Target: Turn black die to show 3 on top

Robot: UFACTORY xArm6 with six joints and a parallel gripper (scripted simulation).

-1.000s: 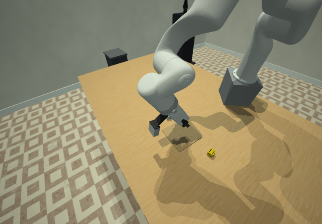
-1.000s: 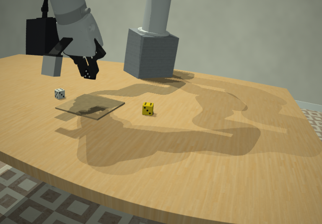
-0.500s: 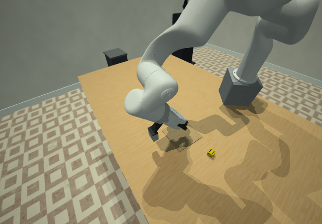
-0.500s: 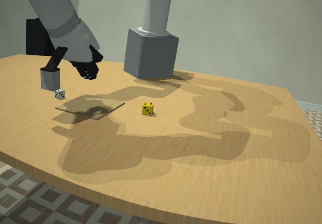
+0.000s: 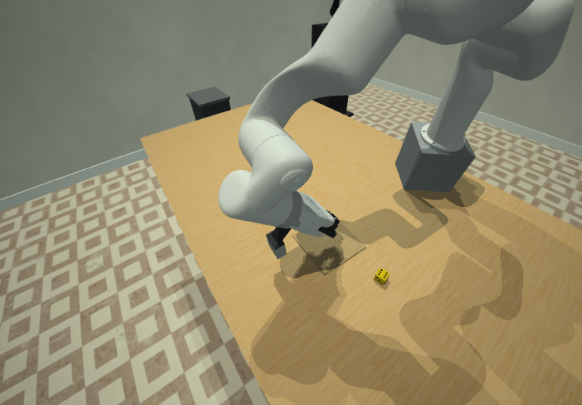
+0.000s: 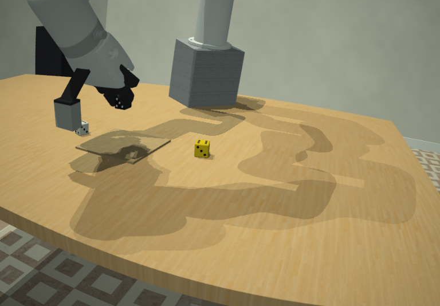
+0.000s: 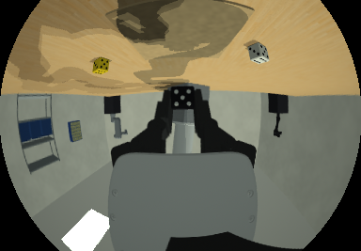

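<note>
My gripper is now 2 cm past the tan mat and 10 cm above it. Round my hand: yellow die (4 cm behind, 16 cm to the left, 9 cm below); then black die (2 cm behind, 2 cm below); then white die (3 cm behind, 12 cm to the right, 9 cm below).
</note>
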